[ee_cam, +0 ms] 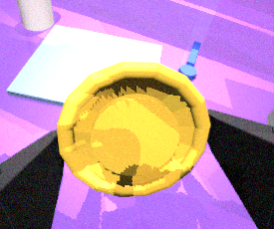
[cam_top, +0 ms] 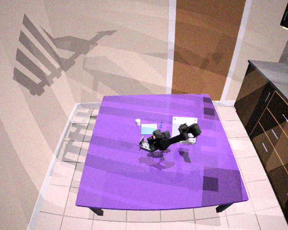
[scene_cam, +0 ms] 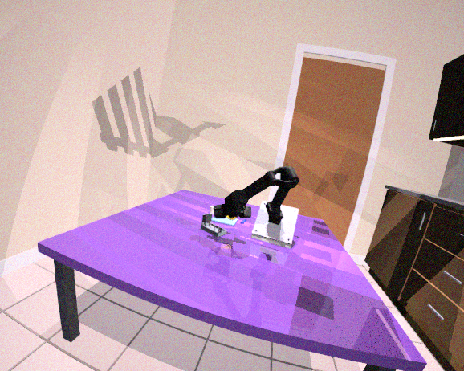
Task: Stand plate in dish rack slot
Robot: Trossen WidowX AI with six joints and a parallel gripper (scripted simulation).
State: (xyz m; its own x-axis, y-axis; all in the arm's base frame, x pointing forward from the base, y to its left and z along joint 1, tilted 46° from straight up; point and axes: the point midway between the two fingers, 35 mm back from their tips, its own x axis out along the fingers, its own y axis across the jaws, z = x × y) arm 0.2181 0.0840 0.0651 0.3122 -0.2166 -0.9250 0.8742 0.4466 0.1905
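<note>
The grey dish rack lies 80 mm to the left of my gripper tip, 70 mm below it and 60 mm ahead of it. Also, from my gripper tip: yellow plate: 10 mm to the left; blue utensil: 190 mm to the right, 90 mm below, 30 mm behind; light blue mat: 130 mm to the right, 90 mm below, 80 mm ahead.
</note>
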